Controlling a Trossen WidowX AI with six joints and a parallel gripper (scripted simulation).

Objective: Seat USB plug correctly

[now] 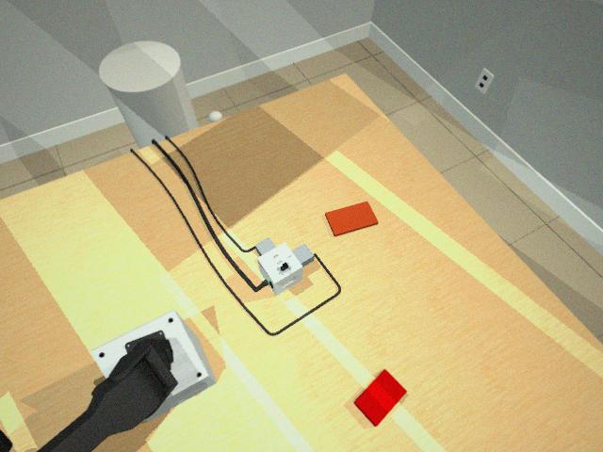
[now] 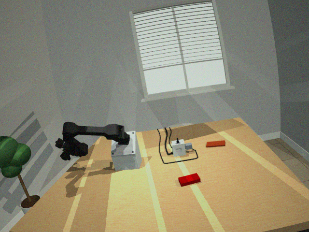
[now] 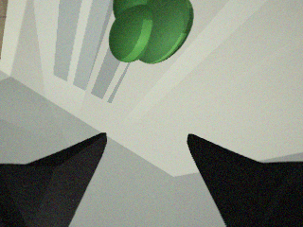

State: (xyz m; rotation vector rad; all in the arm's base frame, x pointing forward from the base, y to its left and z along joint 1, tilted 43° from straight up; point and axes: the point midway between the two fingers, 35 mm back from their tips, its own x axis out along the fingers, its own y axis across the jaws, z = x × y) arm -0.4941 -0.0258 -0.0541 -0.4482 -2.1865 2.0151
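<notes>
Right now my gripper tip is 830 mm short of the black USB plug, 60 mm to the right of it and 60 mm above it. Round my gripper tip: orange flat block 1060 mm ahead, 160 mm to the left, 150 mm below; red block 900 mm ahead, 250 mm to the right, 150 mm below.
</notes>
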